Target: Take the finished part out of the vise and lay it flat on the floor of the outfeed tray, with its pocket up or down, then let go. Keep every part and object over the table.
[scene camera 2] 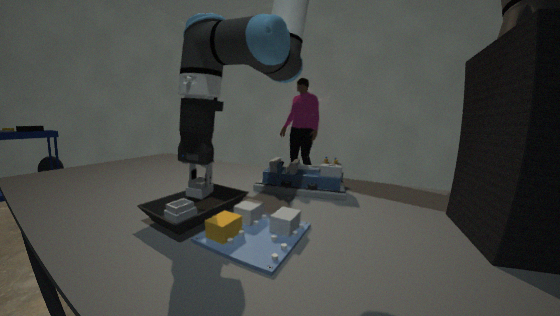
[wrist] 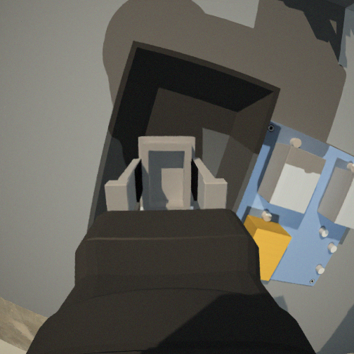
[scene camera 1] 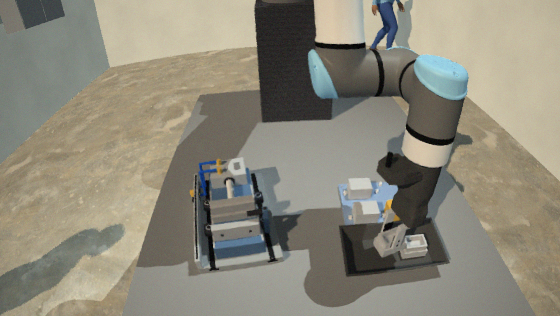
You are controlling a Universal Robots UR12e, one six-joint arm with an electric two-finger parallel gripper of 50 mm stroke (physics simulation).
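Frame: origin at the arm's base, x ahead, y left, z up, level; millimetres.
Seen in the pictures: gripper, fingertip midpoint: (scene camera 2: 200,184) (scene camera 1: 389,240); arm's base at its link origin: (scene camera 2: 545,44).
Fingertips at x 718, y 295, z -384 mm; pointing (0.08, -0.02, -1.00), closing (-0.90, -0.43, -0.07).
Offsets run from my fingertips to a thing's top centre.
My gripper (scene camera 1: 392,237) (scene camera 2: 200,180) (wrist: 166,171) is shut on the finished part, a light grey rectangular block with a pocket. The finished part {dx -1, dy +3, dz +14 mm} (scene camera 1: 385,246) (scene camera 2: 199,191) (wrist: 166,142) is low at the black outfeed tray (scene camera 1: 361,261) (scene camera 2: 191,224) (wrist: 195,60), within its outline in the wrist view, with the pocket towards the wrist camera. Whether it touches the tray floor cannot be told. A second pocketed part {dx -16, dy +71, dz -23 mm} (scene camera 1: 414,248) (scene camera 2: 180,210) sits in the tray beside it, pocket up. The vise {dx -89, dy -366, dz +29 mm} (scene camera 1: 232,207) (scene camera 2: 302,178) stands apart from the tray; no part shows between its jaws.
A blue plate {dx -172, dy -3, dz -62 mm} (scene camera 1: 346,206) (scene camera 2: 260,252) (wrist: 299,265) with pegs lies next to the tray. It bears two grey blocks and a yellow block {dx -133, dy +47, dz -26 mm} (scene camera 2: 223,226) (wrist: 270,245). The dark robot pedestal (scene camera 1: 290,60) (scene camera 2: 500,150) stands farther back on the table.
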